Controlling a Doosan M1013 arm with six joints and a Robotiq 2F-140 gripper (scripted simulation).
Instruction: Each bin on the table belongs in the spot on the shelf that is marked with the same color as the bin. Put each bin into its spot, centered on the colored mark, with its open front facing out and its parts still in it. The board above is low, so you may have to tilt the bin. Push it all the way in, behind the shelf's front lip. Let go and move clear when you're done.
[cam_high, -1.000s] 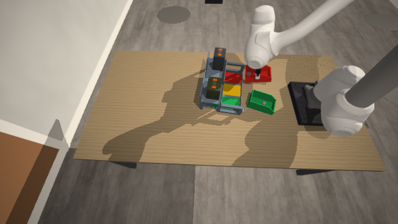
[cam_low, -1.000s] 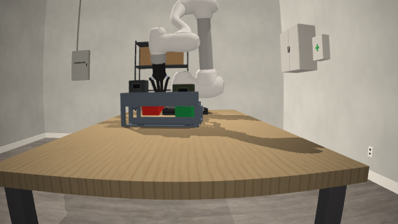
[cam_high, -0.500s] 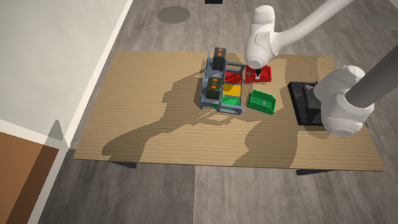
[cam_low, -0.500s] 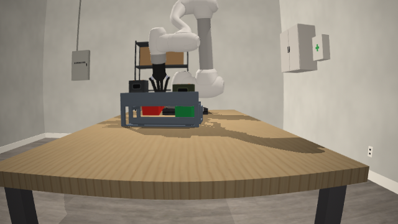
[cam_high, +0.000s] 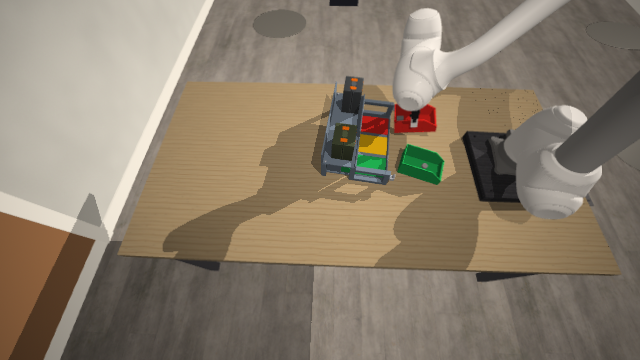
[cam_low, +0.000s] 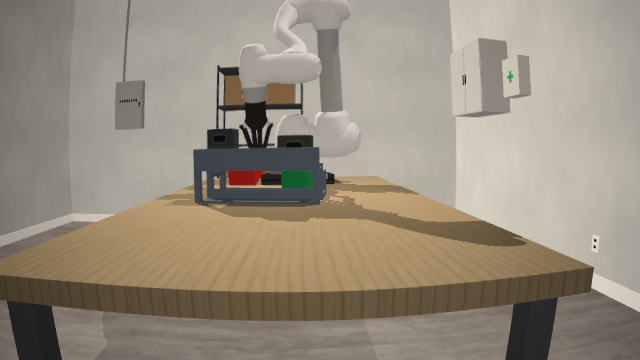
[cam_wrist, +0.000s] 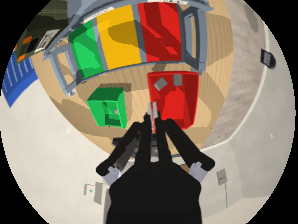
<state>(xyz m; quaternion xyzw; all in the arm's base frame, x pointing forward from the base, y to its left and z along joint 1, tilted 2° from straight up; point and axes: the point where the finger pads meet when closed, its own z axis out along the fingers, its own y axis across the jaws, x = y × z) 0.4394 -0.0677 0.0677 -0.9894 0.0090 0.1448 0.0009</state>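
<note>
The red bin lies 1 cm behind my hand, 5 cm to the right of it and 4 cm below it. Round my hand: green bin 6 cm behind, 15 cm to the left, 8 cm below.
</note>
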